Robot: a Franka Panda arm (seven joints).
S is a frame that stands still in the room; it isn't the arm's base.
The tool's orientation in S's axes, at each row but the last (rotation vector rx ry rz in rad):
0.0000, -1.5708, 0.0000
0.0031, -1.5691, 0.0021
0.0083, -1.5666, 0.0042
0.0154, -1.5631, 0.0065
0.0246, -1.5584, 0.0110
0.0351, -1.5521, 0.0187
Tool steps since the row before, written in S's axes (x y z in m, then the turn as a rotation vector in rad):
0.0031, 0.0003, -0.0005, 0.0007, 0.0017, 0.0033
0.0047, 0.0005, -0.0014, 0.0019, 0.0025, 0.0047
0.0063, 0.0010, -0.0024, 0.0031, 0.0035, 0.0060
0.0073, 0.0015, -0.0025, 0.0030, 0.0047, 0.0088
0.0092, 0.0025, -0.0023, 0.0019, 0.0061, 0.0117
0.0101, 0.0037, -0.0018, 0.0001, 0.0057, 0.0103
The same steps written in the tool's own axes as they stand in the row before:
-0.0005, 0.0003, -0.0031, 0.0033, 0.0017, -0.0007
-0.0014, 0.0005, -0.0047, 0.0047, 0.0025, -0.0019
-0.0024, 0.0009, -0.0063, 0.0060, 0.0035, -0.0031
-0.0025, 0.0014, -0.0073, 0.0088, 0.0047, -0.0030
-0.0022, 0.0023, -0.0093, 0.0117, 0.0062, -0.0019
-0.0016, 0.0033, -0.0103, 0.0102, 0.0058, -0.0001

